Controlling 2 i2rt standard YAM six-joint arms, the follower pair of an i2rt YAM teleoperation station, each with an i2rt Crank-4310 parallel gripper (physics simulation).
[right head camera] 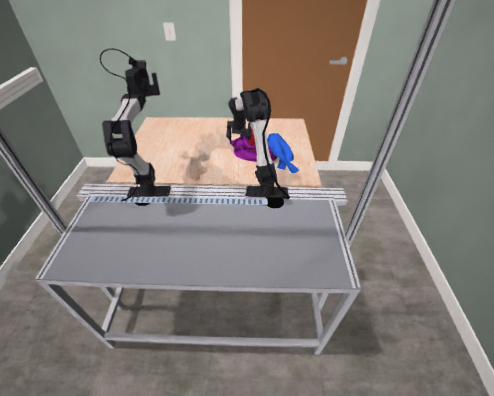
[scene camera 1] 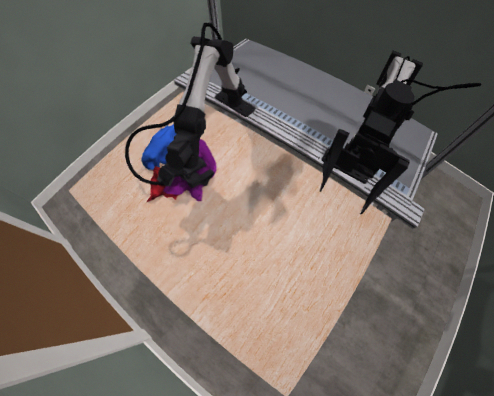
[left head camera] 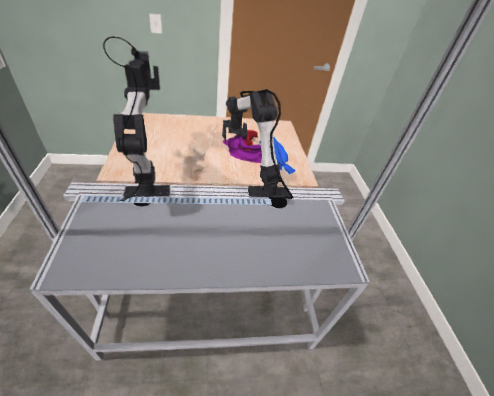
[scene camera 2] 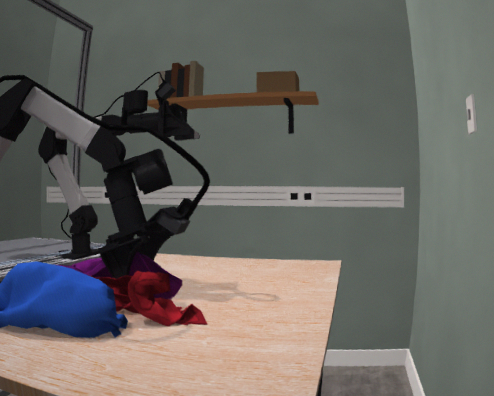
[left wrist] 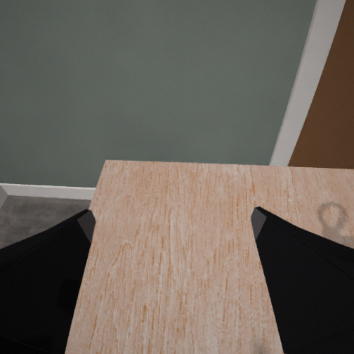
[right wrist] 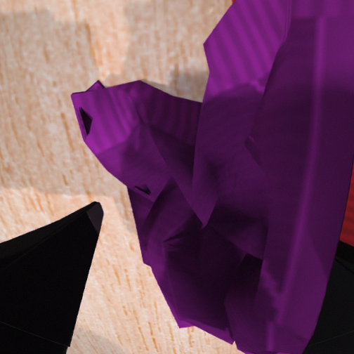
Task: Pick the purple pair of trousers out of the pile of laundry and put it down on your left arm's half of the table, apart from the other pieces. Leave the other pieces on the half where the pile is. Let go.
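Observation:
The purple trousers (left head camera: 243, 153) (right head camera: 245, 153) (scene camera 1: 209, 156) (scene camera 2: 173, 287) (right wrist: 225, 160) lie crumpled on the pile, beside and partly against a red piece (scene camera 1: 157, 187) (scene camera 2: 150, 302) (right wrist: 349, 210). A blue piece (left head camera: 280, 151) (right head camera: 280, 148) (scene camera 1: 161, 145) (scene camera 2: 55, 300) lies on the pile's other side. My right gripper (left head camera: 235, 136) (scene camera 1: 189, 179) (right wrist: 180, 207) is low at the trousers, with its fingers wide apart. Purple cloth stands between them and hides part of one finger in the right wrist view. My left gripper (scene camera 1: 342, 201) (left wrist: 172, 212) is open and empty, high above the table.
The wooden table (left head camera: 172, 132) (scene camera 1: 280, 300) (left wrist: 175, 280) carries the pile near one side. Along its edge runs the metal mounting rail (left head camera: 210, 192) (scene camera 1: 300, 142). The right arm partly covers the pile in both head views. A wall shelf (scene camera 2: 240, 101) stands behind.

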